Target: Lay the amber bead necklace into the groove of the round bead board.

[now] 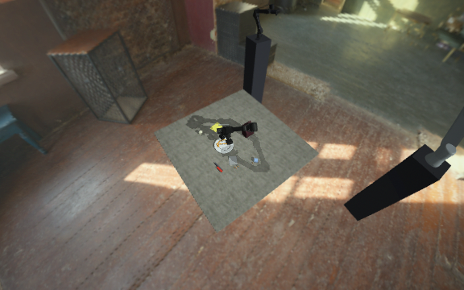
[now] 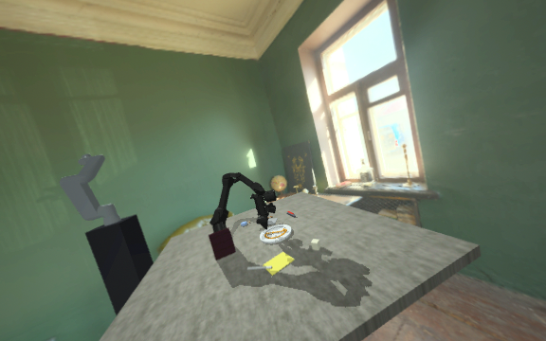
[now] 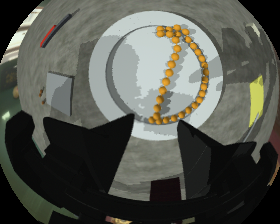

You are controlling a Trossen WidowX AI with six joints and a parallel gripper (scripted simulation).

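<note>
Now: gripper tip 50 mm above the board, 40 mm short of it and 10 mm to the left of it. The rest, counted from my gripper tip: grey square (200 mm to the left, 50 mm below, 50 mm ahead); then white stick (270 mm to the right, 90 mm behind, 50 mm below); then yellow card (280 mm to the right, 50 mm below, 10 mm behind).
</note>
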